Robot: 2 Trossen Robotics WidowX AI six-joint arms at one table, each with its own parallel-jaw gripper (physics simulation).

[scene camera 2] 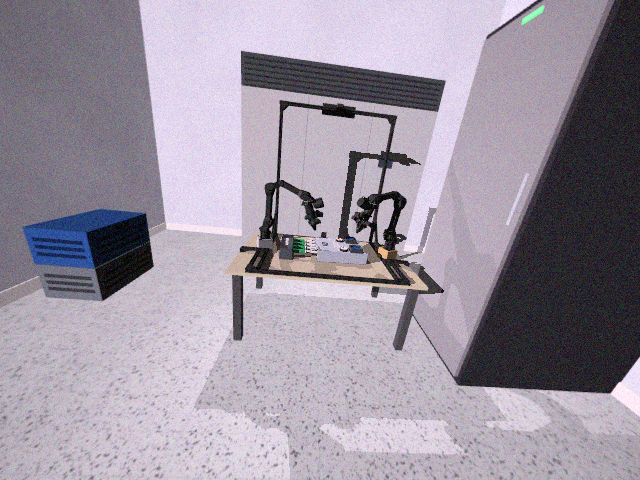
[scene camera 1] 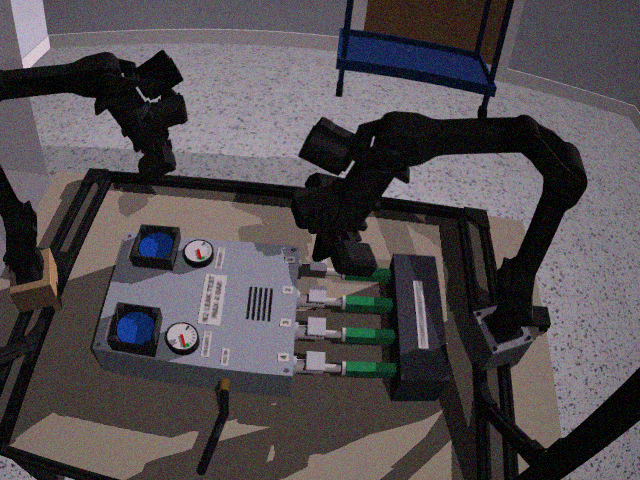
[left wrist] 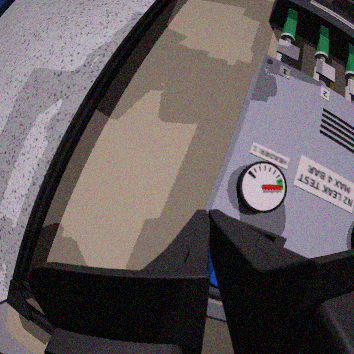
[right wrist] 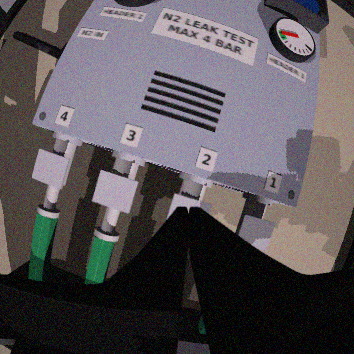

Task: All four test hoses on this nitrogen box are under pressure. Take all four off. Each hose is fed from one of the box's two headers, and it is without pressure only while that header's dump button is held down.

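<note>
The grey nitrogen box has two blue dump buttons, header 1's at the back and header 2's in front. Green hoses 1, 2, 3 and 4 are on their ports. Both gauges' red needles point near the green mark. My left gripper is shut and empty, above header 1's button. My right gripper is shut and empty, above hoses 1 and 2, partly hiding them.
A dark block stands at the hoses' far ends. A black bent pipe leaves the box's front side by a brass fitting. A black frame edges the table. A blue cart stands behind.
</note>
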